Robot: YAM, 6 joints.
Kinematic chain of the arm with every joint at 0, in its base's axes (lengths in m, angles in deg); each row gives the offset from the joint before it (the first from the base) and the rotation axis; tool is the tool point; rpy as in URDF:
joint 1: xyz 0 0 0.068 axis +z
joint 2: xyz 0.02 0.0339 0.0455 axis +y
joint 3: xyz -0.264 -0.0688 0 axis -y
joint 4: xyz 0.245 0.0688 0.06 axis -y
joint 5: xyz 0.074 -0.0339 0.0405 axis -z
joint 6: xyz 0.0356 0 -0.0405 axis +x
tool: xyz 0 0 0 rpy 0 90 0
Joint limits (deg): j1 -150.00..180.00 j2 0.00..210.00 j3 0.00..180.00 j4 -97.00..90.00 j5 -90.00..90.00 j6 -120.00..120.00
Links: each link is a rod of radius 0.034 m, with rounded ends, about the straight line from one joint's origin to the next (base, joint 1, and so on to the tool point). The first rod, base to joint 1, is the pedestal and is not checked.
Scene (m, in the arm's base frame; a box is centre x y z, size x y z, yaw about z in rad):
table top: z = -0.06
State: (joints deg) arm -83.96 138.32 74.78 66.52 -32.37 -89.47
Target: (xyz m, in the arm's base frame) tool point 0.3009 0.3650 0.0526
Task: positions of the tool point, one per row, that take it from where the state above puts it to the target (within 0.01 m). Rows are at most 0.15 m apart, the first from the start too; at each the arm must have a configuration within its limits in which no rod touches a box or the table.
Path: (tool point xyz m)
1: 0.1887 -0.4450 0.0963
2: 0.2948 -0.3818 0.0907
3: 0.3811 -0.2939 0.0852
4: 0.4421 -0.1872 0.0797
5: 0.4738 -0.0688 0.0742
6: 0.4745 0.0535 0.0688
7: 0.4441 0.1715 0.0633
8: 0.3849 0.2776 0.0579
9: 0.3009 0.3650 0.0526

